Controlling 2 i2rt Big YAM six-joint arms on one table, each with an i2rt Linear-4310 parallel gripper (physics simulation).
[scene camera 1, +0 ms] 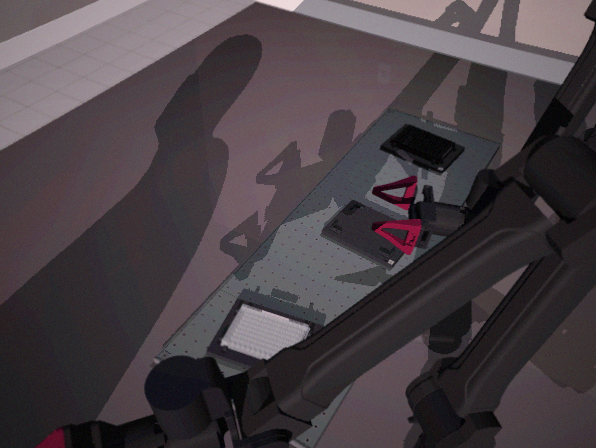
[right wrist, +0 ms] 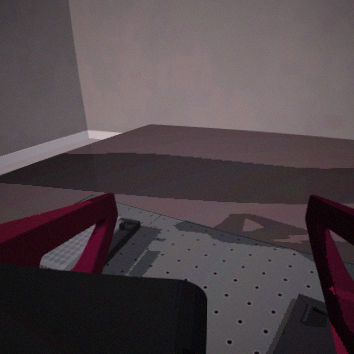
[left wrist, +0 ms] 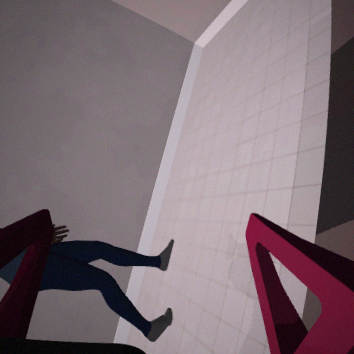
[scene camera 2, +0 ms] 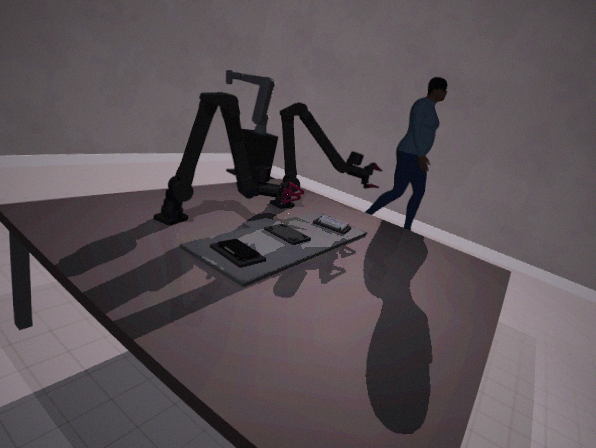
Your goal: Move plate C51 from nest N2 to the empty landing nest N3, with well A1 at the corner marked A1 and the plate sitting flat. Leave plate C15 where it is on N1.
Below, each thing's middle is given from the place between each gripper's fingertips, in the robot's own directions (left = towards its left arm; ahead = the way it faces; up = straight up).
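The white well plate (scene camera 1: 255, 332) is 410 mm to the right of my left hand, 10 mm ahead of it and 210 mm below it. I also see the dark plate (scene camera 1: 429, 146), which is 1080 mm to the right of my left hand, 50 mm ahead of it and 210 mm below it.
Counted from my right hand, the white well plate is 24 cm to the left, 5 cm ahead and 14 cm below. The dark plate is 42 cm to the right of my right hand, 9 cm ahead of it and 14 cm below it.
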